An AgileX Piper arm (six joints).
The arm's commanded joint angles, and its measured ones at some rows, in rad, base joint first. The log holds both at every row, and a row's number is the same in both.
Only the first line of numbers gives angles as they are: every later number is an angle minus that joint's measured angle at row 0.
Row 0, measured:
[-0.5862 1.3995 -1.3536 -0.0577 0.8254 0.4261]
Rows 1 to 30, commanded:
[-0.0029 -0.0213 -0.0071 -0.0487 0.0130 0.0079]
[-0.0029 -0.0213 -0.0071 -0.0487 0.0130 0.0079]
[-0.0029 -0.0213 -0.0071 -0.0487 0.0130 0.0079]
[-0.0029 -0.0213 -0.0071 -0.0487 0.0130 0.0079]
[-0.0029 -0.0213 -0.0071 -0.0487 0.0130 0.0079]
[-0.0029 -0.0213 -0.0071 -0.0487 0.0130 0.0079]
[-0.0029 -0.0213 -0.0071 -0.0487 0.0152 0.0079]
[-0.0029 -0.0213 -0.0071 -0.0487 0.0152 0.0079]
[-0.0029 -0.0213 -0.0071 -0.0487 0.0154 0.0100]
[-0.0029 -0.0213 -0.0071 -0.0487 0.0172 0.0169]
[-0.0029 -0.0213 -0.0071 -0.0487 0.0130 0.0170]
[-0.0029 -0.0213 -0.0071 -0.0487 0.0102 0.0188]
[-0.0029 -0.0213 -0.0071 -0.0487 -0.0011 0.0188]
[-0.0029 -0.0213 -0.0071 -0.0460 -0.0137 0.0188]
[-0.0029 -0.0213 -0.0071 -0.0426 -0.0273 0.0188]
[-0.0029 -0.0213 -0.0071 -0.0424 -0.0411 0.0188]
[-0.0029 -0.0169 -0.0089 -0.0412 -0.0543 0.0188]
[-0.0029 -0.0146 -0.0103 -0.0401 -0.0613 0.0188]
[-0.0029 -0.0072 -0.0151 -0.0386 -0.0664 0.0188]
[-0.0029 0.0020 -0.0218 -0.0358 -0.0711 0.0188]
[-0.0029 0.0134 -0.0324 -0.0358 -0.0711 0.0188]
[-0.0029 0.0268 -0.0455 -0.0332 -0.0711 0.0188]
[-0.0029 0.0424 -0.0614 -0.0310 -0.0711 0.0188]
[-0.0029 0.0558 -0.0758 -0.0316 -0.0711 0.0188]
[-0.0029 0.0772 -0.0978 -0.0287 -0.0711 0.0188]
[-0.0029 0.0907 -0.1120 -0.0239 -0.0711 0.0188]
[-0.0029 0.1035 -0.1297 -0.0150 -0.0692 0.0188]
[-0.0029 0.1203 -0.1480 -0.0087 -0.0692 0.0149]
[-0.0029 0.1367 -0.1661 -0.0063 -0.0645 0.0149]
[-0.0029 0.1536 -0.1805 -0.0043 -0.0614 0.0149]
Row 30, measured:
[0.0017 0.1113 -0.1070 0.0047 -0.0140 0.0306]
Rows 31 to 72, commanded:
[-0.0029 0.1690 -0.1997 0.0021 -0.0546 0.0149]
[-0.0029 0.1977 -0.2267 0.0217 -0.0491 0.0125]
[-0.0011 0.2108 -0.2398 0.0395 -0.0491 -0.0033]
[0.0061 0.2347 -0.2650 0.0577 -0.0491 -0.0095]
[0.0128 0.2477 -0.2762 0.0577 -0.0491 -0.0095]
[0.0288 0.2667 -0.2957 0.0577 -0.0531 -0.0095]
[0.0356 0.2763 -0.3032 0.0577 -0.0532 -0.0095]
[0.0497 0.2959 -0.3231 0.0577 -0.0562 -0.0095]
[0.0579 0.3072 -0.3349 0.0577 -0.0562 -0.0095]
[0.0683 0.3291 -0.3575 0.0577 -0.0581 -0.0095]
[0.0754 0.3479 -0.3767 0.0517 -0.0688 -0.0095]
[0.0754 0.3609 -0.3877 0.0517 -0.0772 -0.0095]
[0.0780 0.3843 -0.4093 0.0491 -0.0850 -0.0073]
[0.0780 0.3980 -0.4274 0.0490 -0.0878 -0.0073]
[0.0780 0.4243 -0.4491 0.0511 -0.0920 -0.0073]
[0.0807 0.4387 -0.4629 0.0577 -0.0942 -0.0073]
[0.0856 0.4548 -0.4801 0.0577 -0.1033 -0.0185]
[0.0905 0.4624 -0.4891 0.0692 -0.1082 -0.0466]
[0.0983 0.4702 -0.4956 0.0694 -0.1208 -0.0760]
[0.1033 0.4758 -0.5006 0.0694 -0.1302 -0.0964]
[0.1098 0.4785 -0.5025 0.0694 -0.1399 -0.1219]
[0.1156 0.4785 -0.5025 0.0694 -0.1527 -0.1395]
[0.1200 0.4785 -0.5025 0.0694 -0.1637 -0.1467]
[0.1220 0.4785 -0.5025 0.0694 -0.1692 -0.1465]
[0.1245 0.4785 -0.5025 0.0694 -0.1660 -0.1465]
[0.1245 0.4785 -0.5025 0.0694 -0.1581 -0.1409]
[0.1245 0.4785 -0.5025 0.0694 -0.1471 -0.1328]
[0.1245 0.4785 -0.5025 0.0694 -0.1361 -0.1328]
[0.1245 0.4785 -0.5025 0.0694 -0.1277 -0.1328]
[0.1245 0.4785 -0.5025 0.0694 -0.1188 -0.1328]
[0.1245 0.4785 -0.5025 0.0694 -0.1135 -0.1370]
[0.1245 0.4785 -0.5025 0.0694 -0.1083 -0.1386]
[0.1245 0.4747 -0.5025 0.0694 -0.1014 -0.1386]
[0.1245 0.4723 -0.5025 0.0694 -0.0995 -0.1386]
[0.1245 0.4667 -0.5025 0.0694 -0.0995 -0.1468]
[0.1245 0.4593 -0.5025 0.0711 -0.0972 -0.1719]
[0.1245 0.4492 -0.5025 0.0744 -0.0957 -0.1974]
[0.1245 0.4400 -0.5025 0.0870 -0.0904 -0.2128]
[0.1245 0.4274 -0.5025 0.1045 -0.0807 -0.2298]
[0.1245 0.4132 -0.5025 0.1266 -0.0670 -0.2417]
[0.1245 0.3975 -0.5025 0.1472 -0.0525 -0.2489]
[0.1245 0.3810 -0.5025 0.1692 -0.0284 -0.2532]
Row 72, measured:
[0.1210 0.4491 -0.4970 0.1028 -0.0926 -0.2046]
